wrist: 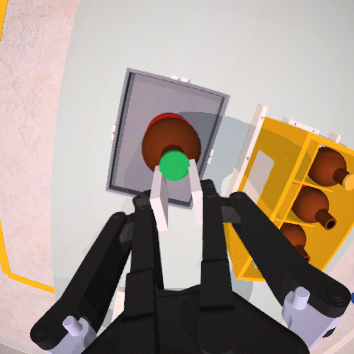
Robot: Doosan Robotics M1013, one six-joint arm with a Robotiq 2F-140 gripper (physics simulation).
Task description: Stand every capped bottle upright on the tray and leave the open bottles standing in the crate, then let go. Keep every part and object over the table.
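Frame: origin at the arm's base, x right, y up, z back, level; millimetres.
Seen in the pictures: gripper, fingertip midpoint: (177,175).
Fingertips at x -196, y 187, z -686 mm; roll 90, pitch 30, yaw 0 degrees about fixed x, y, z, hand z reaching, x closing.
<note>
Offsets run from my fingertips to a thing's top centre. "spot": to the spot under its first point. Level surfaces: height alone.
My gripper (177,175) is shut on a brown bottle @[dy +21, dx -12, dz -13 mm] (171,137) with a green cap @[dy +21, dx -9, dz -16 mm] (174,165), gripping it at the neck just under the cap. The bottle is over the grey tray @[spot: dy -204, dx -108, dz +22 mm] (118,127), looks upright, and a red band shows at its far side. Whether its base touches the tray is hidden. The yellow crate @[dy -45, dx +256, dz +31 mm] (272,145) stands to the right. In it stand a brown bottle @[dy -58, dx +289, dz -60 mm] (326,165) with a yellow-orange cap @[dy -58, dx +289, dz -60 mm] (347,181), an open brown bottle @[dy -58, dx +303, dz +23 mm] (310,204) with a dark mouth, and another brown bottle @[dy -58, dx +305, dz +112 mm] (293,237), partly hidden by the gripper's arm.
The crate's near-left wall and a white strip @[spot: dy -191, dx +157, dz -36 mm] (254,145) stand close to the tray's right side. The pale table @[dy -221 mm] (270,45) lies around both. Its left edge runs down the left of the view, with the speckled floor (30,125) and a yellow line (32,283) beyond.
</note>
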